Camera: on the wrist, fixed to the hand. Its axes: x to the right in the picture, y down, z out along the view.
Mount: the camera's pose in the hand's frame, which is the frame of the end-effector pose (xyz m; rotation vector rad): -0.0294 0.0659 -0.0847 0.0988 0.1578 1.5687
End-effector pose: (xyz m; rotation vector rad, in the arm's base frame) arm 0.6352 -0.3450 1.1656 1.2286 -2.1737 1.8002
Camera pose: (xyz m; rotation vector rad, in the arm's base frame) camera 0.5799 -0.2576 1.1245 0.6634 1.9357 -1.2737
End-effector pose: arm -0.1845 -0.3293 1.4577 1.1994 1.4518 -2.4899
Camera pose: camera -0.0881 -0.3133 1.4045 1.5719 0.0520 -1.3138
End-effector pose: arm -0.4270 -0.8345 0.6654 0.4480 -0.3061 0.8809
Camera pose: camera -0.4908 -0.7757 0.5957 0.1482 -0.4574 2.4524
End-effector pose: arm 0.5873 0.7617 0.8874 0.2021 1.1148 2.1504
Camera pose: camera 0.5393 0.6614 0.8906 -0.8060 -0.7919 -2.0891
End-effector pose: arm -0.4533 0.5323 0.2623 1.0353 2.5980 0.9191
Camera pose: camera -0.4283 0.5091 0.3682 -2.3364 -1.0804 -0.7552
